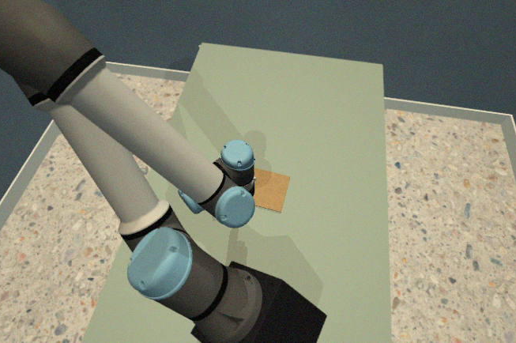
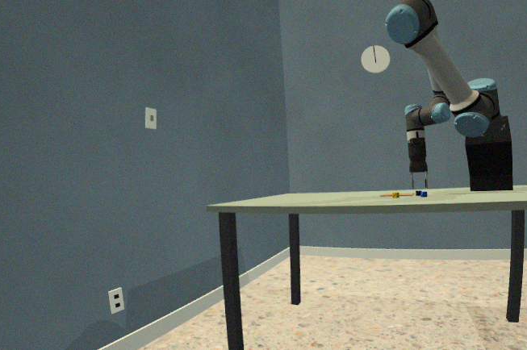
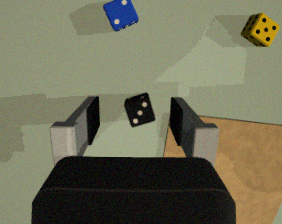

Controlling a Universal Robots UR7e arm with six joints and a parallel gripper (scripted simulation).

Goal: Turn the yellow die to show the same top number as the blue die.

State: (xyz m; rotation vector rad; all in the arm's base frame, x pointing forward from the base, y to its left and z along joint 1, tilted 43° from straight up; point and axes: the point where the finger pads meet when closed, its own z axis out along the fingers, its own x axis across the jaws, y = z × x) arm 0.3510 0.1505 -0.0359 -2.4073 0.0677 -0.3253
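Now: the black die 40 mm below my hand. Round my hand: blue die (10 mm behind, 70 mm to the left, 40 mm below); tan mat (100 mm ahead, 80 mm to the right, 50 mm below); yellow die (100 mm ahead, 70 mm to the left, 40 mm below).
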